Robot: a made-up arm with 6 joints. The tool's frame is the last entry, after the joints. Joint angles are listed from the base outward.
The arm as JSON. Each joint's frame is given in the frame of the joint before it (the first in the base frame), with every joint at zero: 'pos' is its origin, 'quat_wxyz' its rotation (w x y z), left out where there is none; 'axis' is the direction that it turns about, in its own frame. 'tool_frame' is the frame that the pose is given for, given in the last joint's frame.
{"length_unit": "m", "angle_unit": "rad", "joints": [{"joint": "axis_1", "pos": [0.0, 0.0, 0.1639], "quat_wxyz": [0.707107, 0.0, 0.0, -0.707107], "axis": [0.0, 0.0, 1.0]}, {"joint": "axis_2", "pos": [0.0, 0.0, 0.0], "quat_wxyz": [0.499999, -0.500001, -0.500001, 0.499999], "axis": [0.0, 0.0, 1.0]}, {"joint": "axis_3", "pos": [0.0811, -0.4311, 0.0], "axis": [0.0, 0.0, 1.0]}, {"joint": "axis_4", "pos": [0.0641, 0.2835, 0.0], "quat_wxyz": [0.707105, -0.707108, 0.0, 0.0], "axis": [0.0, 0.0, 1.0]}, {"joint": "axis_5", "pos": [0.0, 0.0, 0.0], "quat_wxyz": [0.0, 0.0, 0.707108, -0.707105], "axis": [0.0, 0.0, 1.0]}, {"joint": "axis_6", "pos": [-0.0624, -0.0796, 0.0], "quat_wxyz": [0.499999, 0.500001, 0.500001, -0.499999], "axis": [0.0, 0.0, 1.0]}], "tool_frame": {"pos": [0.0, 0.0, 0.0], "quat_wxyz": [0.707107, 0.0, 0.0, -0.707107]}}
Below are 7 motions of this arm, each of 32 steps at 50 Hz.
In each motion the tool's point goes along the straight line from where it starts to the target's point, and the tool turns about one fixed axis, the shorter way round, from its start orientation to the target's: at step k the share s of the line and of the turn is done. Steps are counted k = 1, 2, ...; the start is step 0. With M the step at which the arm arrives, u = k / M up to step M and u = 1 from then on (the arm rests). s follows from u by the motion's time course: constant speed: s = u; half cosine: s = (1 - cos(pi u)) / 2; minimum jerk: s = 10 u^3 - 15 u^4 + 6 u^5.
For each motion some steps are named. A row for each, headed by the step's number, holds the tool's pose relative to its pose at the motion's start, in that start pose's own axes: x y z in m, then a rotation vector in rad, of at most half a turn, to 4 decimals.
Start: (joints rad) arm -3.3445 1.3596 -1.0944 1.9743 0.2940 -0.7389
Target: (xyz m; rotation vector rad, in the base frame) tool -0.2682 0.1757 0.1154 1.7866 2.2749 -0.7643
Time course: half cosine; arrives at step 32
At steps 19, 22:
19: -0.0268 0.0829 -0.2020 0.1997 -0.1011 -0.1236
22: -0.0323 0.0999 -0.2435 0.2407 -0.1219 -0.1490

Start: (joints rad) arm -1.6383 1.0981 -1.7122 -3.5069 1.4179 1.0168
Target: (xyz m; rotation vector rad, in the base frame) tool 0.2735 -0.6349 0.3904 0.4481 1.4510 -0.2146
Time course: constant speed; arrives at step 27
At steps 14, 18, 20, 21, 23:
14: 0.0093 0.2214 0.0699 -0.2831 0.3481 -0.2041
18: 0.0120 0.2847 0.0899 -0.3640 0.4476 -0.2624
20: 0.0133 0.3164 0.0999 -0.4044 0.4973 -0.2915
21: 0.0140 0.3322 0.1049 -0.4246 0.5222 -0.3061
23: 0.0153 0.3638 0.1149 -0.4651 0.5719 -0.3353

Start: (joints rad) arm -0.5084 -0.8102 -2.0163 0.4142 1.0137 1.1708
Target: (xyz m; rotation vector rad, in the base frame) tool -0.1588 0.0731 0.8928 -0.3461 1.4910 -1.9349
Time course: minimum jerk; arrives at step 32
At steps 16, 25, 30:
16: 0.0125 0.0001 -0.0063 0.0115 0.3721 0.1088
25: 0.0231 0.0001 -0.0116 0.0214 0.6896 0.2016
30: 0.0249 0.0002 -0.0125 0.0230 0.7426 0.2171

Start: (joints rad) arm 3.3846 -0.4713 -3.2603 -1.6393 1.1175 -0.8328
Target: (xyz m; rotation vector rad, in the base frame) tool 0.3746 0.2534 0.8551 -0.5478 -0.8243 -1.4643
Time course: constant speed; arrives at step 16
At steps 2, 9, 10, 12, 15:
2: -0.0052 -0.0010 0.0137 0.0203 0.0473 0.0164
9: -0.0232 -0.0047 0.0618 0.0916 0.2127 0.0738
10: -0.0258 -0.0052 0.0687 0.1017 0.2364 0.0820
12: -0.0310 -0.0062 0.0824 0.1221 0.2836 0.0984
15: -0.0387 -0.0078 0.1030 0.1526 0.3545 0.1231

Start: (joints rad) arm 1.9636 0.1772 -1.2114 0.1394 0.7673 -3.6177
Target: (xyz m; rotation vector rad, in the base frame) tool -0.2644 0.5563 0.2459 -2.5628 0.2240 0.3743
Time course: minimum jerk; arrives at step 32
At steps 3, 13, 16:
3: -0.0004 -0.0001 0.0014 0.0021 -0.0015 -0.0045
13: -0.0166 -0.0028 0.0659 0.0973 -0.0672 -0.2095
16: -0.0253 -0.0043 0.1003 0.1481 -0.1023 -0.3191

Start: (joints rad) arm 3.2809 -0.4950 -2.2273 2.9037 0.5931 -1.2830
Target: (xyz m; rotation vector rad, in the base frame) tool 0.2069 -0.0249 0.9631 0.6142 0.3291 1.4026
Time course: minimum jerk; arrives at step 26
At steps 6, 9, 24, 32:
6: -0.0055 -0.0138 0.0035 0.0352 -0.0113 -0.0287
9: -0.0149 -0.0376 0.0095 0.0958 -0.0308 -0.0781
24: -0.0647 -0.1632 0.0413 0.4164 -0.1338 -0.3392
32: -0.0650 -0.1639 0.0414 0.4180 -0.1343 -0.3406

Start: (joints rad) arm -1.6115 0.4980 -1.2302 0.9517 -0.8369 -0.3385
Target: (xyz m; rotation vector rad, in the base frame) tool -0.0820 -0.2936 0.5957 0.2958 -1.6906 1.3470
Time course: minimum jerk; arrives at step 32
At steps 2, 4, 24, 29, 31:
2: 0.0005 0.0002 -0.0006 0.0006 0.0003 0.0009
4: 0.0033 0.0017 -0.0042 0.0043 0.0021 0.0068
24: 0.1868 0.0953 -0.2322 0.2425 0.1162 0.3810
29: 0.2069 0.1055 -0.2572 0.2686 0.1287 0.4220
31: 0.2084 0.1062 -0.2590 0.2705 0.1296 0.4249

